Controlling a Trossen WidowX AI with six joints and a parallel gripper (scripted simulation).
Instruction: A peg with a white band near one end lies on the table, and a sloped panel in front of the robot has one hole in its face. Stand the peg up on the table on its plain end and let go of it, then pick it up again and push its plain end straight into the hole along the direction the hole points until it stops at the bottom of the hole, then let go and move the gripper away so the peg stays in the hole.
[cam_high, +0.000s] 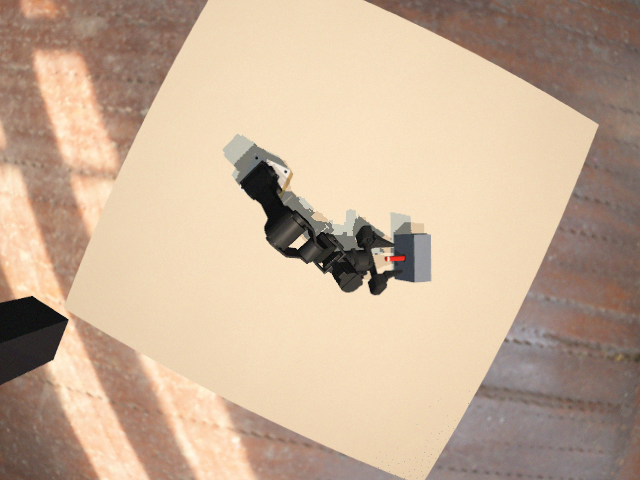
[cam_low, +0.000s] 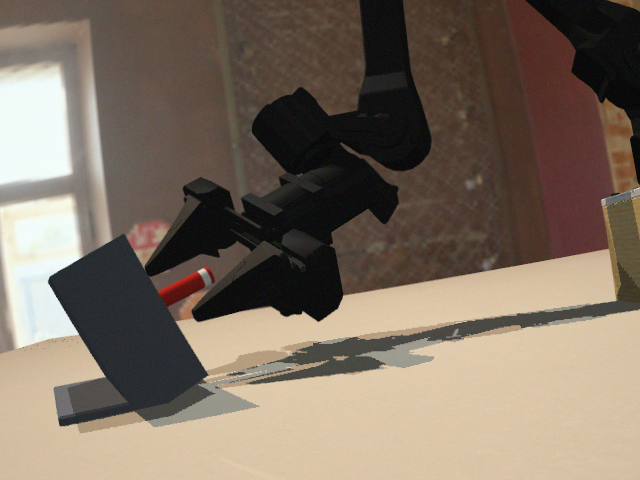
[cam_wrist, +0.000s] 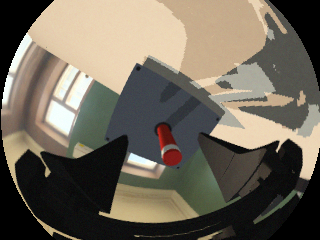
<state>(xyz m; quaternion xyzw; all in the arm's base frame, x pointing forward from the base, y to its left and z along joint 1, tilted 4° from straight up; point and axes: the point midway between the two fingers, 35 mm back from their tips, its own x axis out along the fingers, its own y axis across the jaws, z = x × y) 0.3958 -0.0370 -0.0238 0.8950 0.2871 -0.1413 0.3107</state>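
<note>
My gripper tip is now 1 cm to the left of the red peg and 1 cm past it. Also, from my gripper tip: dark sloped panel 4 cm ahead, 2 cm to the left, 2 cm below.
</note>
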